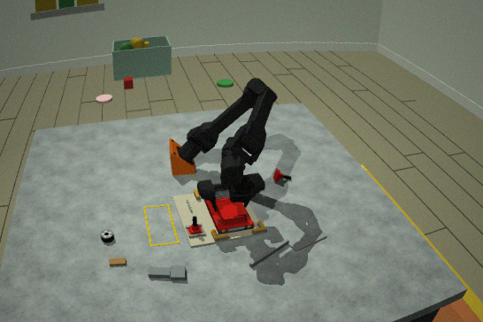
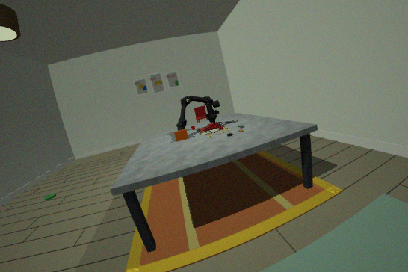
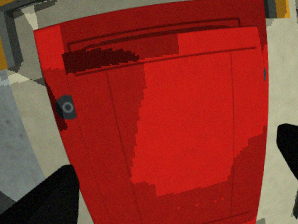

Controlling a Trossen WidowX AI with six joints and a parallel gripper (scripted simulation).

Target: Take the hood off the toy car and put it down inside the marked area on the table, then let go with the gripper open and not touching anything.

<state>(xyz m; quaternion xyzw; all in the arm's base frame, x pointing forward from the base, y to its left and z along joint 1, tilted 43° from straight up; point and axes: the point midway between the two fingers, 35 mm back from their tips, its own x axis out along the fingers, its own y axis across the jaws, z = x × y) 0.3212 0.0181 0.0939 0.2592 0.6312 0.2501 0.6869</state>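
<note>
My gripper tip is now 1 cm above the red hood. The rest, counted from my gripper tip: wooden block 12 cm ahead, 36 cm to the right, 4 cm below; then grey bar 18 cm ahead, 6 cm to the left, 4 cm below; then black wheel 1 cm ahead, 38 cm to the right, 4 cm below.
</note>
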